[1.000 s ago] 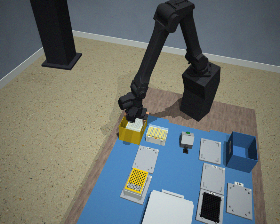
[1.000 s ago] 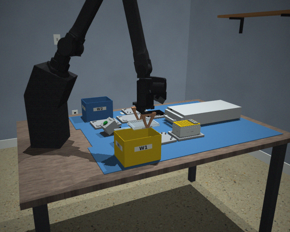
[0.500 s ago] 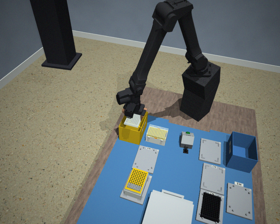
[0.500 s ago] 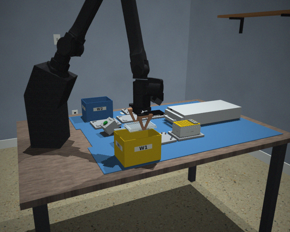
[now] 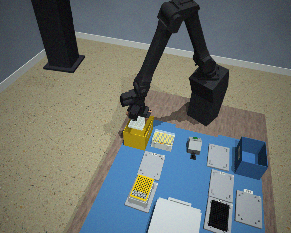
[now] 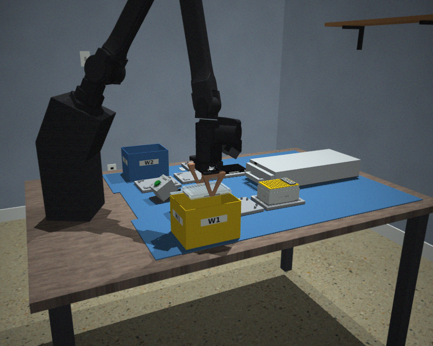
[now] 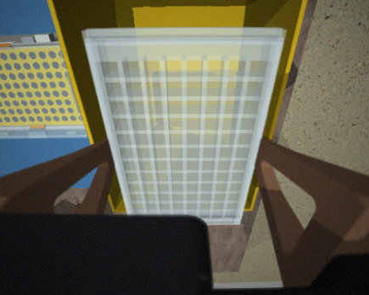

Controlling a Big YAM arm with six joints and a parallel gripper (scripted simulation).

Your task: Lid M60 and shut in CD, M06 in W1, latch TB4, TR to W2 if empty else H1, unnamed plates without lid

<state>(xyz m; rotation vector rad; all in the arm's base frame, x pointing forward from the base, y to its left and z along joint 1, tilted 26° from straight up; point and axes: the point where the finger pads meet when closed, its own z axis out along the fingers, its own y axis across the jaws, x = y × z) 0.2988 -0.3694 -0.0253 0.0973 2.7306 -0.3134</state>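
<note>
The clear assay plate M06 is right at my hand. The rest, counted from my hand: yellow bin W1: 110 mm below; then green DONE key: 10 mm behind, 340 mm to the left, 80 mm below; then nest N4: 190 mm ahead, 110 mm to the left, 140 mm below.
</note>
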